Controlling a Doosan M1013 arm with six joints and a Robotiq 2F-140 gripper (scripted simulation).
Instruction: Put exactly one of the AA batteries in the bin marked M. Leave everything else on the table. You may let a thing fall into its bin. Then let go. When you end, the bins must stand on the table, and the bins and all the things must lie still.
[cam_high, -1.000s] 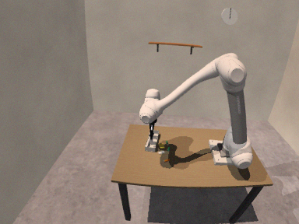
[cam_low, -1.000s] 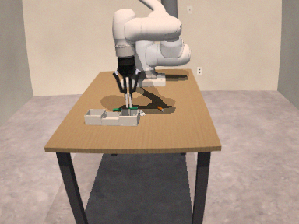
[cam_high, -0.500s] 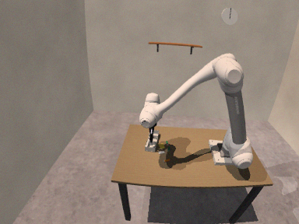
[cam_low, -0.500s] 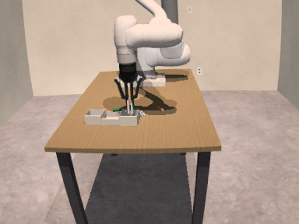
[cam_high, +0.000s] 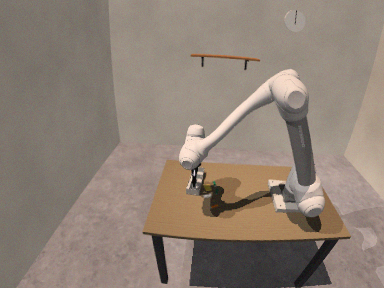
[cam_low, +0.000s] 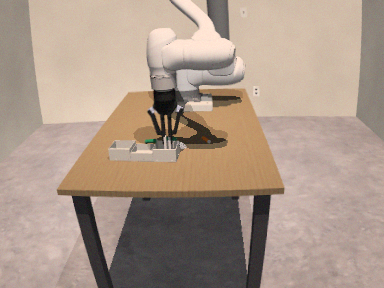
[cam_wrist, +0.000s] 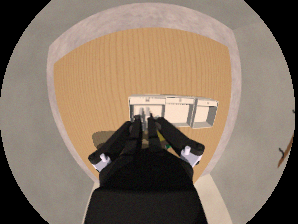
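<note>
The orange-and-white AA battery lies 140 mm behind my hand, 130 mm to the left of it and 40 mm below it. From my hand the other things lie so: small white piece 90 mm behind, 40 mm to the left, 40 mm below; yellow block 90 mm behind, 40 mm to the right, 40 mm below; grey bin row 90 mm to the right, 30 mm below.
</note>
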